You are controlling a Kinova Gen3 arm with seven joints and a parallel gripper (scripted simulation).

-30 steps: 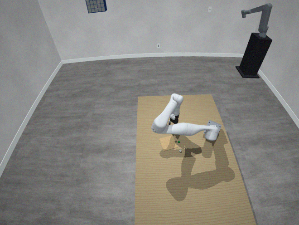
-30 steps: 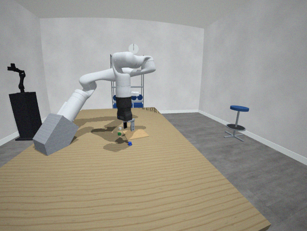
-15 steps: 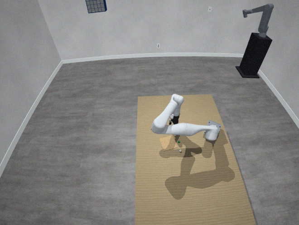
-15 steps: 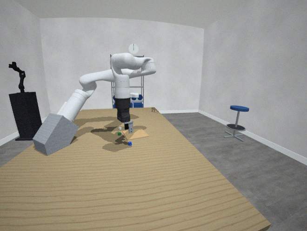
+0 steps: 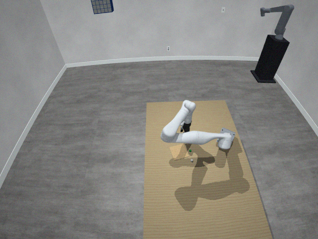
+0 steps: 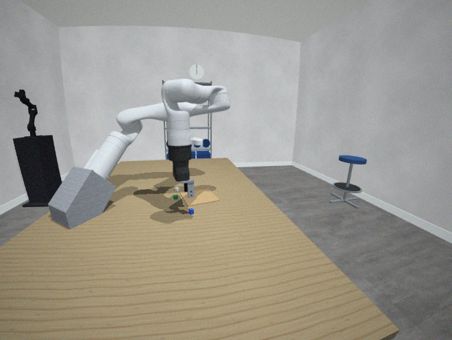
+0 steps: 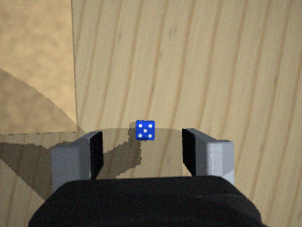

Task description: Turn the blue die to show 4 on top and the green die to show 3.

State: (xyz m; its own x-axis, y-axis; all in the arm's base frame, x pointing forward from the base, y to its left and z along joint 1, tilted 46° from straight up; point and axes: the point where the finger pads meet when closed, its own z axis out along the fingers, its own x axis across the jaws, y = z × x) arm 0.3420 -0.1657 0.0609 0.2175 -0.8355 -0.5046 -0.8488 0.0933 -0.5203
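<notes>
Now: hand 90 mm above the blue die. The rest, counted from my hand: green die: 140 mm to the left, 90 mm below, 60 mm behind; then tan mat: 140 mm to the left, 90 mm below, 40 mm ahead; then white die: 230 mm to the left, 90 mm below, 60 mm behind.
</notes>
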